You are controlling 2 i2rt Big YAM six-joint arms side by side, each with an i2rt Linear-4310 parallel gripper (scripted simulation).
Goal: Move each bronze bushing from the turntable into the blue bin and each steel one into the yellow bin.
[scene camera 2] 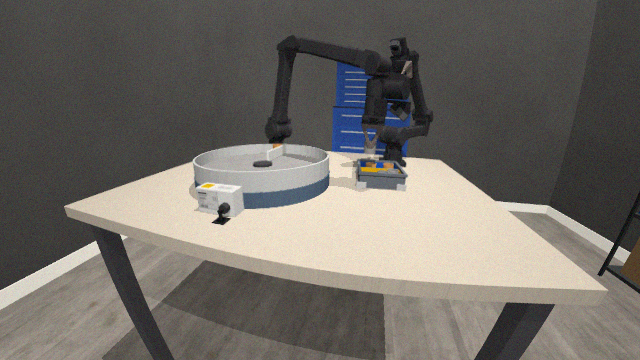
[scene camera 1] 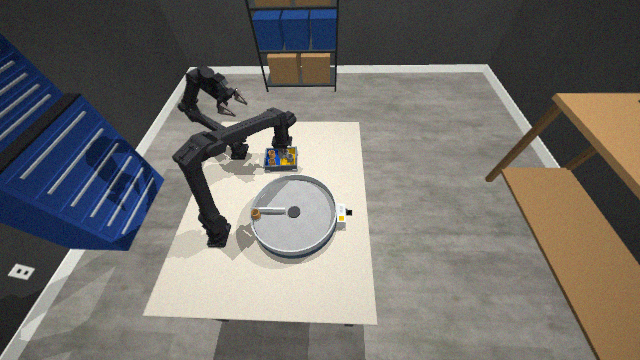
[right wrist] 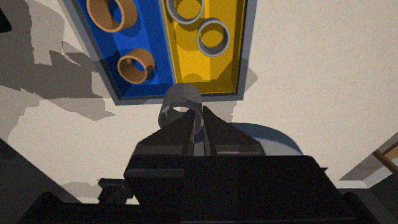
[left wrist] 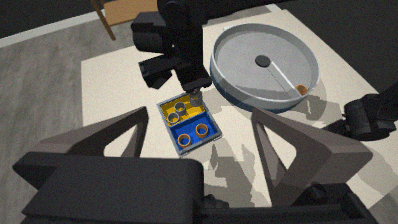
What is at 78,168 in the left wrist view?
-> My left gripper.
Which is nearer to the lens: the bronze bushing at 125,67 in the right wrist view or the steel bushing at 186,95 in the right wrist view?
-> The steel bushing.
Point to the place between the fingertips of my right gripper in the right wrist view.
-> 199,111
